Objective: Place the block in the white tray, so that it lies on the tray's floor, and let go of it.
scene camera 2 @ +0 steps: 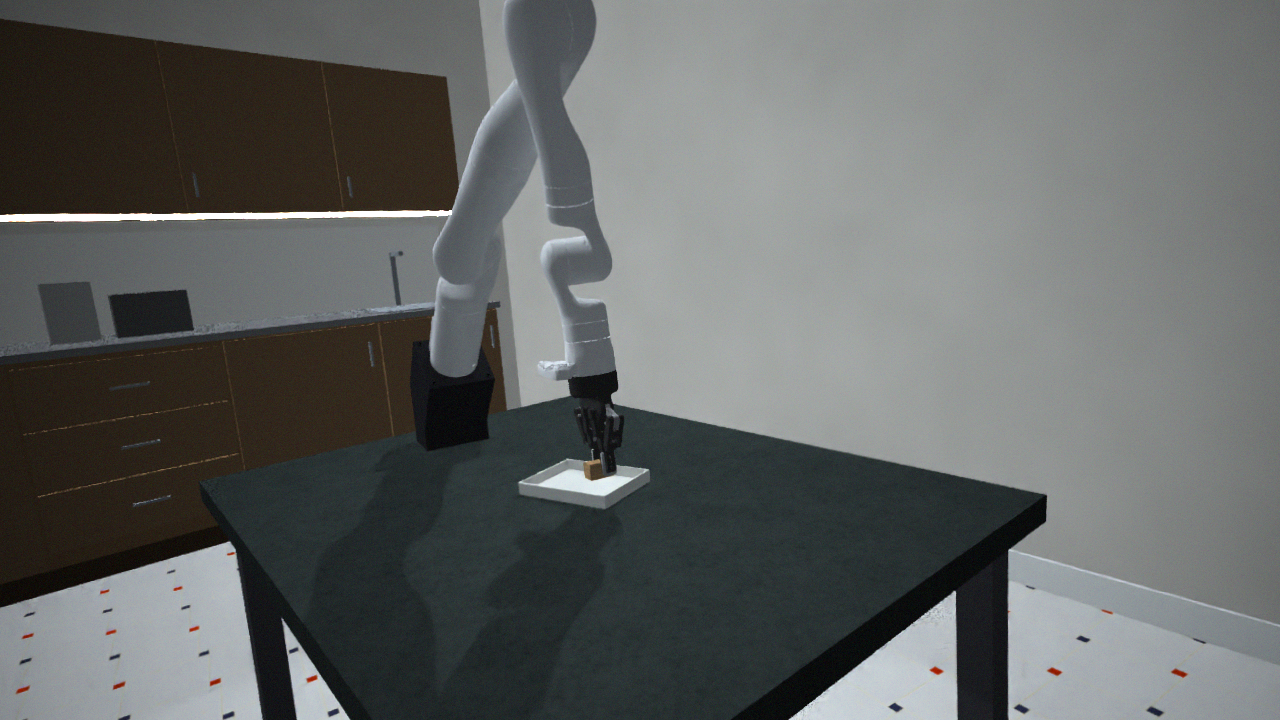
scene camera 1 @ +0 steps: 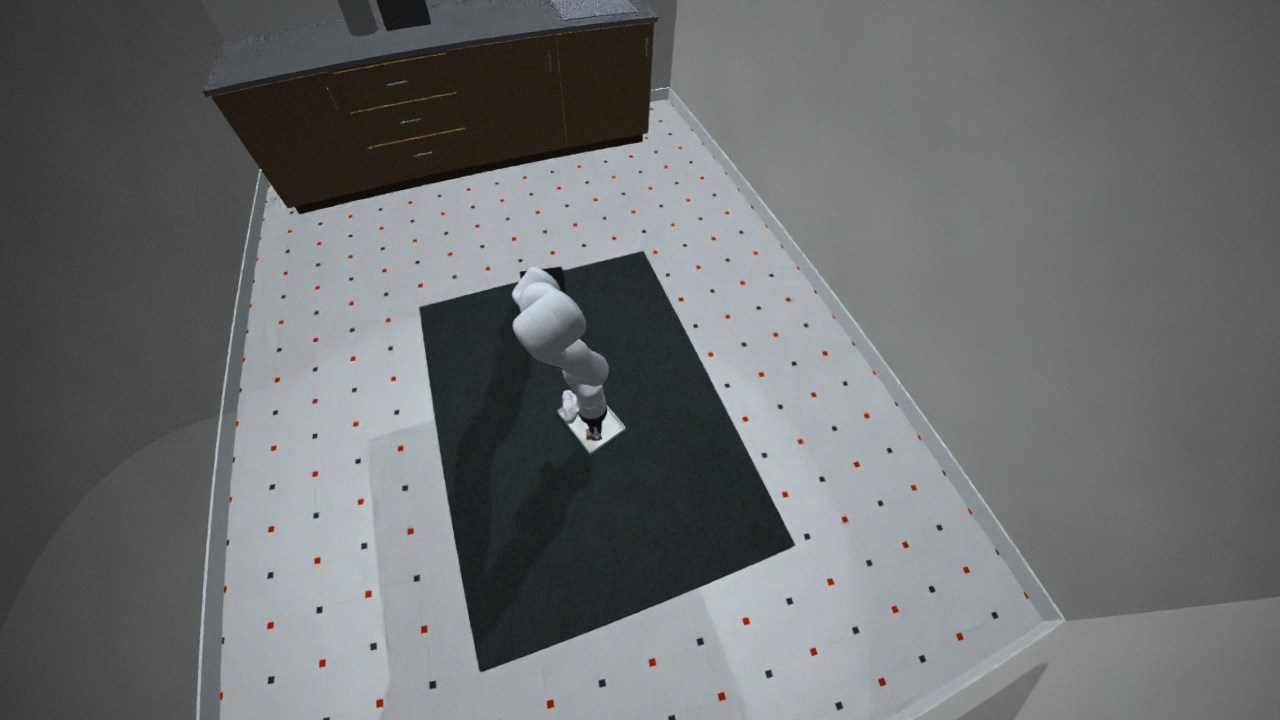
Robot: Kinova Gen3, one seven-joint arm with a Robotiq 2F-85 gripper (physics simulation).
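Where they show: gripper, between the fingertips: [scene camera 2: 605,473] [scene camera 1: 596,434]; arm's base, origin of its link: [scene camera 2: 454,360].
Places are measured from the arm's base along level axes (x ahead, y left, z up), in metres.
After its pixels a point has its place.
The white tray [scene camera 1: 615,428] @[x 0.447, y 0.020, z -0.182 m] [scene camera 2: 561,493] @[x 0.407, y -0.096, z -0.171 m] lies on the dark table. The small orange-brown block [scene camera 1: 589,434] @[x 0.452, y -0.065, z -0.125 m] [scene camera 2: 592,470] @[x 0.455, y -0.072, z -0.133 m] is inside the tray's outline in both views, low over its floor. Whether its underside touches the floor I cannot tell. My gripper [scene camera 1: 594,433] @[x 0.453, y -0.043, z -0.147 m] [scene camera 2: 602,464] @[x 0.453, y -0.043, z -0.147 m] points down over the tray and is shut on the block. The fingers hide part of the block in both views.
The dark table top [scene camera 1: 644,537] @[x 0.765, y -0.057, z -0.185 m] [scene camera 2: 760,573] @[x 0.781, y -0.127, z -0.185 m] carries the arm's black base [scene camera 2: 452,411] @[x -0.009, y -0.011, z -0.105 m] at its back edge. The tray's low walls stand around the block and the fingertips. A brown kitchen cabinet [scene camera 1: 510,107] [scene camera 2: 304,394] stands beyond the table.
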